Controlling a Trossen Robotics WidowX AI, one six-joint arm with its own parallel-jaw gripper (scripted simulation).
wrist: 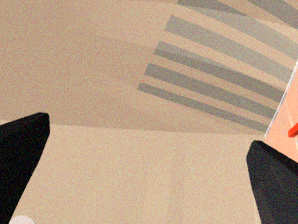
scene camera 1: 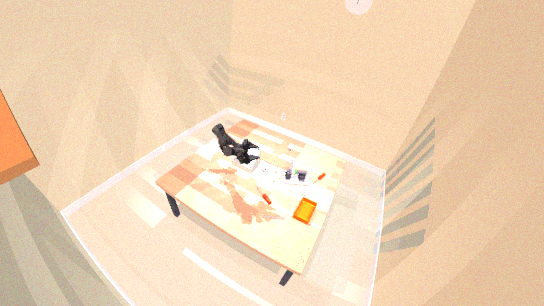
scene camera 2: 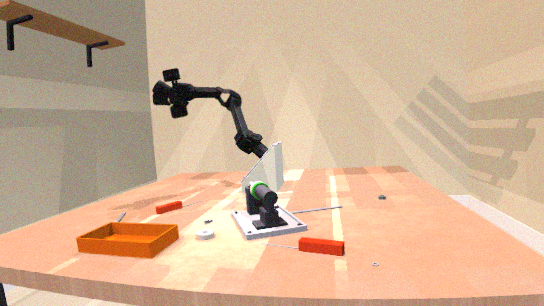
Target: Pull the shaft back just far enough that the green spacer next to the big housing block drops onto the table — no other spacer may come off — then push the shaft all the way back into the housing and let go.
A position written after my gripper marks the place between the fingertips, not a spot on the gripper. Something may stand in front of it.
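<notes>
My gripper [scene camera 2: 173,87], which you'd also find at [wrist: 151,138], is open and it's holding nothing. There's a grey base plate [scene camera 2: 261,220] here as well, and an orange tray [scene camera 2: 146,240] too.
</notes>
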